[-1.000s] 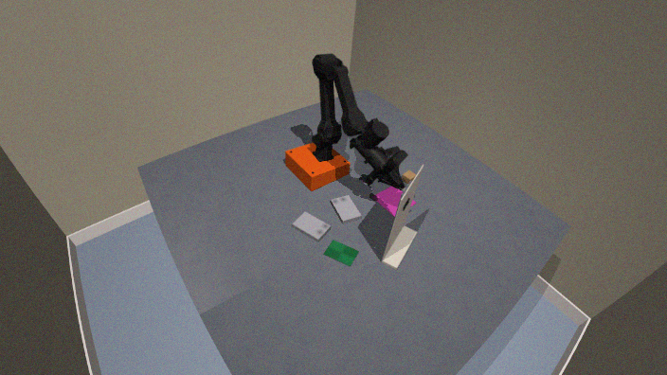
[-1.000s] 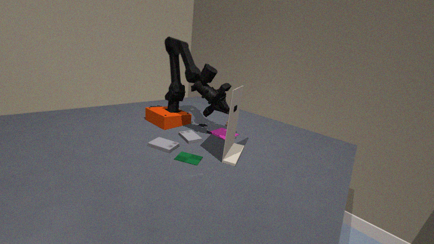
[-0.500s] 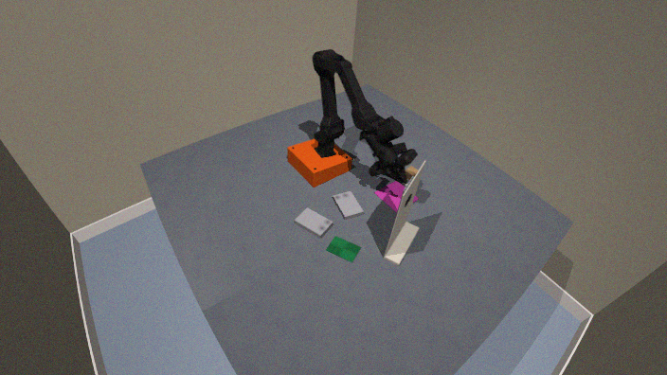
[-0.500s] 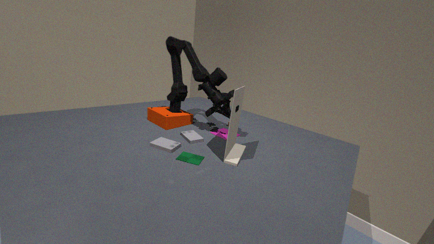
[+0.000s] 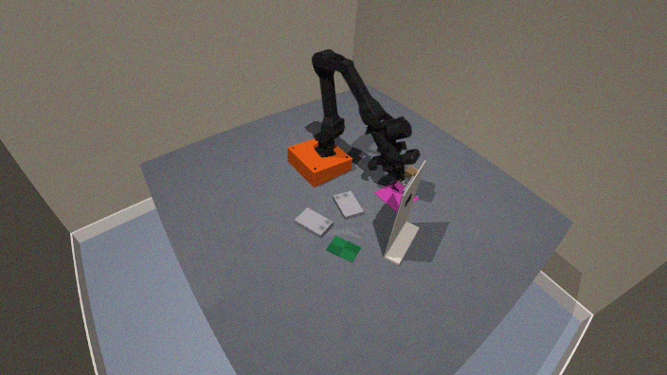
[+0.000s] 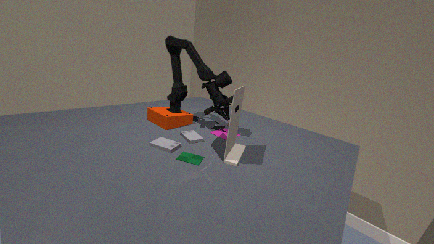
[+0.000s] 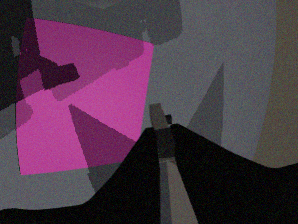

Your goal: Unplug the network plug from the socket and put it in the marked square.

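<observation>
Right now the magenta square is 80 mm below my gripper tip and 10 mm behind it. Also, from my gripper tip: pale upright panel 160 mm ahead, 130 mm to the right, 40 mm above; then pale plug right at my gripper tip; then small tan cube 120 mm to the left, 70 mm below, 70 mm behind.
</observation>
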